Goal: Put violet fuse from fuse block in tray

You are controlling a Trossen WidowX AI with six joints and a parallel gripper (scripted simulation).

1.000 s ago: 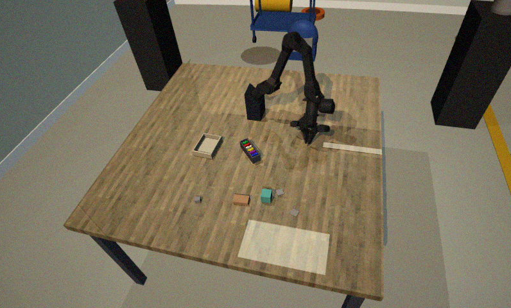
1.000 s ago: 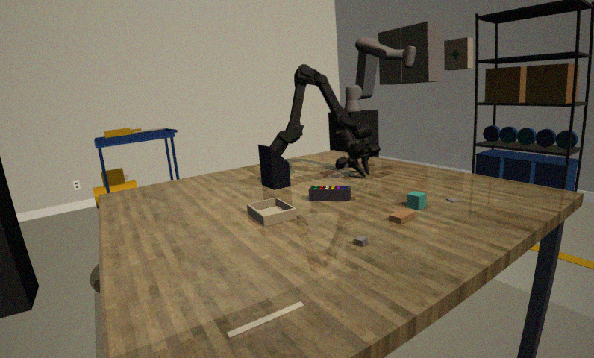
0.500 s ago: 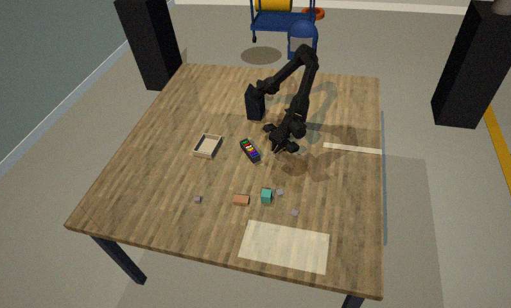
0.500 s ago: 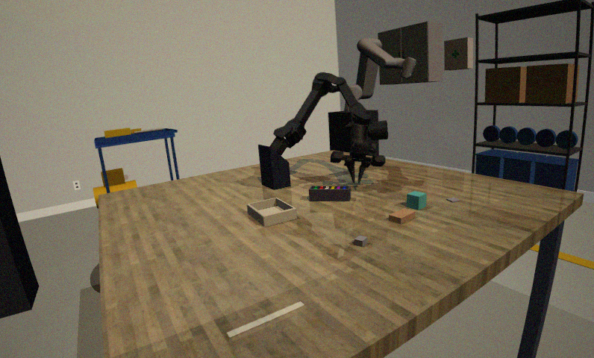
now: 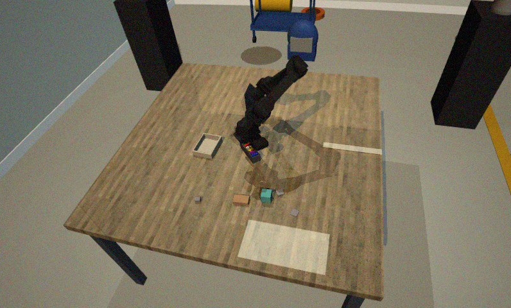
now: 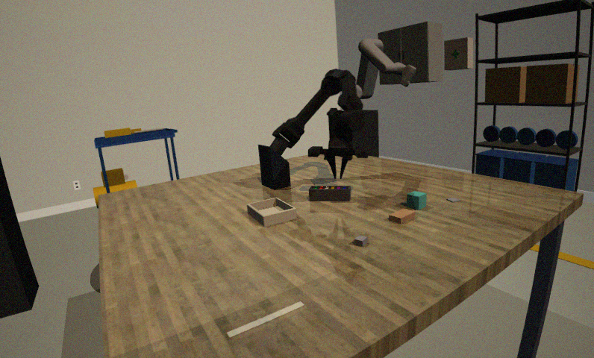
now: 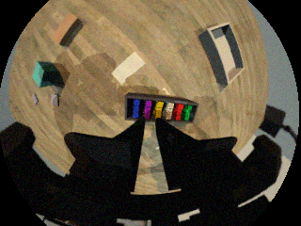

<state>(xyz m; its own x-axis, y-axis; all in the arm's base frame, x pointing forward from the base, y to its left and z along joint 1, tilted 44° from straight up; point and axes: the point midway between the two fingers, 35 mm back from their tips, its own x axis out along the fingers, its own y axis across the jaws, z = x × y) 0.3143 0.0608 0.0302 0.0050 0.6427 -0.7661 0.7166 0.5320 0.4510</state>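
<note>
My gripper tip is 4 cm above the violet fuse. Round my gripper tip: tray 24 cm to the right, 7 cm below, 2 cm behind.
</note>
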